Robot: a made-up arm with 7 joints.
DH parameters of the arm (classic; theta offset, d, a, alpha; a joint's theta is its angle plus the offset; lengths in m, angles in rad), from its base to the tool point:
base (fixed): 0 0.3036 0.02 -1.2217
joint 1: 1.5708 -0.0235 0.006 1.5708
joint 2: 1.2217 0 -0.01 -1.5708
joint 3: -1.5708 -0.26 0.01 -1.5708
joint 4: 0 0 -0.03 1.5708
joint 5: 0 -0.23 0.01 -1.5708
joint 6: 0 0.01 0.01 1.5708
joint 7: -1.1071 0 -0.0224 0
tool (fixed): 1.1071 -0.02 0 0
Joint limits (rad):
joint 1: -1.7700..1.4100
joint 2: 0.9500..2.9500
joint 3: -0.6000..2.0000
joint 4: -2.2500..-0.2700
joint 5: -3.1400..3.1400
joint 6: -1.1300..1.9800
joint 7: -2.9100..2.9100
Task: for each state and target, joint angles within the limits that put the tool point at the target. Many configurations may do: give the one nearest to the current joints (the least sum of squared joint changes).
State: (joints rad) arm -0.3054 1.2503 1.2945 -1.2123 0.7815 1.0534 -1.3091
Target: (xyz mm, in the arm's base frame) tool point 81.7 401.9 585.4
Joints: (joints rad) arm 0.0856 2.0095 0.9651 -0.5611 0.9274 1.1078 -1.4868
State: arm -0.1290 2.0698 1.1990 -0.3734 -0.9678 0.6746 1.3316
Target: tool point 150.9 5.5 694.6
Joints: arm 0.1323 2.5983 1.1358 -1.2295 -1.0218 0.7103 1.2624
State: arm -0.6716 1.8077 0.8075 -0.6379 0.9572 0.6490 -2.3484
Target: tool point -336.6 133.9 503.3
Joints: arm -1.3270 2.4287 1.2659 -1.1686 0.9328 0.5360 -2.3499
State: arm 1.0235 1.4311 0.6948 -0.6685 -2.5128 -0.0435 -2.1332
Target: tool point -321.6 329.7 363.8
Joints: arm 1.4100 1.1957 0.4914 -0.2700 -3.0510 -0.8745 -2.2435
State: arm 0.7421 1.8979 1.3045 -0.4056 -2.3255 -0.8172 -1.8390
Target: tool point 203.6 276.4 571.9
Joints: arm 0.5853 2.1690 1.4314 -0.9355 -2.1961 -0.9906 -1.8044
